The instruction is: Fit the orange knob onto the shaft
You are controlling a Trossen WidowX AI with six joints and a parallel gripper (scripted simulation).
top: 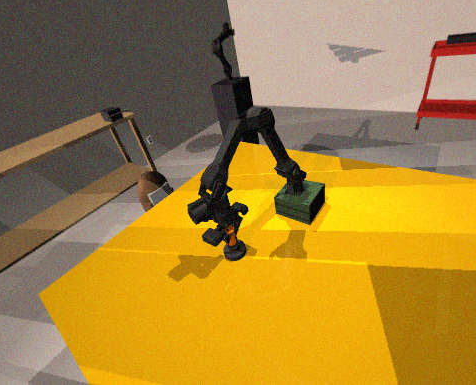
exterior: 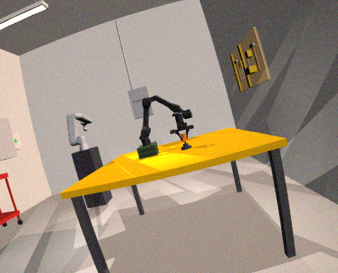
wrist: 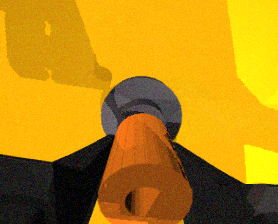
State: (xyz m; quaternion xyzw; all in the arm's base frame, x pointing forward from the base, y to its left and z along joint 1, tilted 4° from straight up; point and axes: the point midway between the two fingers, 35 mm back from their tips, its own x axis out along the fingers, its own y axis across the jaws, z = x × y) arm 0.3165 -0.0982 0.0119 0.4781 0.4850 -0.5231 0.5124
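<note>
My gripper tip is 2 cm below the orange knob. Also, from my gripper tip: pedestal 4 cm below.
</note>
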